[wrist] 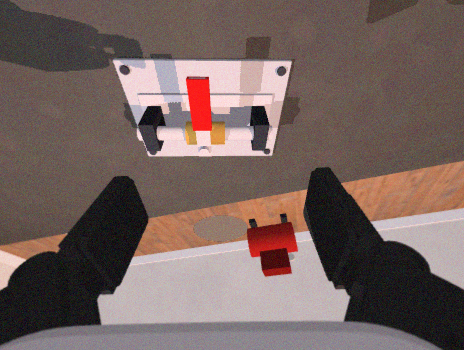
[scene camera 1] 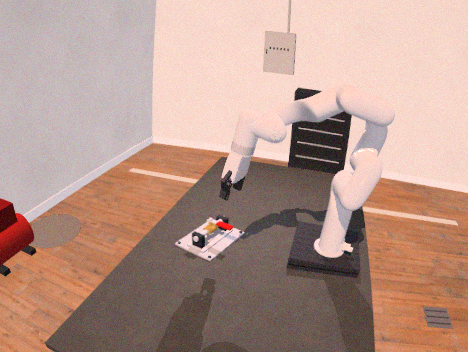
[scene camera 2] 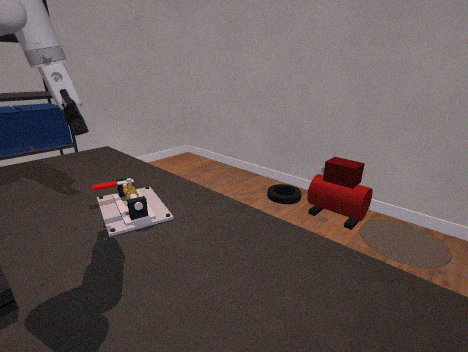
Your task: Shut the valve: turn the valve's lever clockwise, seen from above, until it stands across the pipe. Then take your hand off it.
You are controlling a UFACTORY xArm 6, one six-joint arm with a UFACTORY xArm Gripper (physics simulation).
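Note:
The valve's red lever [scene camera 1: 224,226] [scene camera 2: 105,186] [wrist: 199,103] stands across the pipe [wrist: 239,133], at about a right angle to it in the wrist view. The brass valve body [scene camera 1: 210,228] [scene camera 2: 130,192] [wrist: 218,133] sits mid-pipe between two black supports. They are mounted on a white base plate [scene camera 1: 209,254] [scene camera 2: 160,210] [wrist: 225,75] on the table. My gripper [scene camera 1: 232,190] [scene camera 2: 78,129] [wrist: 223,194] is open and empty. It hangs above the table, higher than the valve, and touches neither lever nor plate.
The dark table [scene camera 1: 250,300] [scene camera 2: 250,280] carries my arm's black base [scene camera 1: 300,255]. Beyond the table are a red compressor [scene camera 2: 340,197] [wrist: 272,240] and a black tyre [scene camera 2: 270,195] on the floor. A dark drawer cabinet [scene camera 1: 320,138] stands behind the table.

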